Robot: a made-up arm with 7 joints.
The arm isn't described. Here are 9 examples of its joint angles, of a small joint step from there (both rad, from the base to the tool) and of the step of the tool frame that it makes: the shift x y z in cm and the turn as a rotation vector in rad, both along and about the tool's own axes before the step.
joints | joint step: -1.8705 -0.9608 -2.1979 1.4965 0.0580 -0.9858 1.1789 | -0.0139 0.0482 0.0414 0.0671 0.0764 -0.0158 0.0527
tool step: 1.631 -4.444 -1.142 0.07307 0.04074 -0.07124
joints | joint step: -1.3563 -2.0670 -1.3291 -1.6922 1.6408 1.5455 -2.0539 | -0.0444 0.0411 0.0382 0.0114 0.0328 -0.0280 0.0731
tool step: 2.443 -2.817 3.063 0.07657 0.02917 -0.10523
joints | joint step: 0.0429 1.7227 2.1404 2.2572 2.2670 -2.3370 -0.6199 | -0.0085 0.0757 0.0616 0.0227 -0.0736 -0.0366 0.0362
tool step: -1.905 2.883 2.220 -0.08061 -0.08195 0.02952
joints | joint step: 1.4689 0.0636 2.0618 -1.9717 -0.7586 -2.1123 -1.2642 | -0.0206 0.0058 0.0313 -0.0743 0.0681 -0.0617 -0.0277
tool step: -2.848 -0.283 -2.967 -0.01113 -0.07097 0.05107
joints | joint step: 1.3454 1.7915 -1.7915 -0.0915 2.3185 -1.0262 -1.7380 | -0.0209 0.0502 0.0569 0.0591 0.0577 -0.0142 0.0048
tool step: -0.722 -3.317 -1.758 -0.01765 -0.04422 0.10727
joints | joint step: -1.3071 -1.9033 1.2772 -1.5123 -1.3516 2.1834 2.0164 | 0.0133 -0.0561 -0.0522 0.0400 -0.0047 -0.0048 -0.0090
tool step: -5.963 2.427 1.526 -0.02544 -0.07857 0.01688
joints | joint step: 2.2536 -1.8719 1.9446 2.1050 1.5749 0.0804 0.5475 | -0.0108 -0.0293 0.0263 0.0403 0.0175 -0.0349 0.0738
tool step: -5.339 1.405 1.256 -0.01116 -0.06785 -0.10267
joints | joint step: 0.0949 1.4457 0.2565 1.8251 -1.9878 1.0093 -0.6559 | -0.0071 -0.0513 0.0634 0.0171 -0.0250 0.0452 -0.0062
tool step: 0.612 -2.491 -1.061 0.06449 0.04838 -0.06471
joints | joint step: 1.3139 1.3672 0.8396 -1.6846 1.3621 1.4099 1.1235 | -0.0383 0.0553 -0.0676 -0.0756 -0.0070 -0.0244 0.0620
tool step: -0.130 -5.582 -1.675 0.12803 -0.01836 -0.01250
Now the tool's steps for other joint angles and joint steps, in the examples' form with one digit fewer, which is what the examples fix.
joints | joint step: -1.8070 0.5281 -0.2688 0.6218 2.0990 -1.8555 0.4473 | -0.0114 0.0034 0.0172 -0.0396 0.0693 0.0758 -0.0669
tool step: 2.45 -2.93 -2.10 0.0421 0.0647 0.0250
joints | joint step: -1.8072 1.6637 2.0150 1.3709 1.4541 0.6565 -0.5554 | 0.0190 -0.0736 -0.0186 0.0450 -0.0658 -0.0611 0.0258
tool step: -8.99 5.66 -0.86 -0.0295 -0.0808 -0.1755
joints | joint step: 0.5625 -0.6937 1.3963 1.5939 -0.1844 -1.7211 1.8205 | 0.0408 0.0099 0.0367 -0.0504 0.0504 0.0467 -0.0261
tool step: 1.17 6.66 -4.43 -0.1390 0.0332 0.0199
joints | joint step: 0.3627 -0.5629 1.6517 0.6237 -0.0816 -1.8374 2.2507 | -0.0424 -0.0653 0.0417 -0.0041 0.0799 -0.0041 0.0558
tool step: 7.80 -2.12 -1.29 -0.0168 0.0779 -0.1679
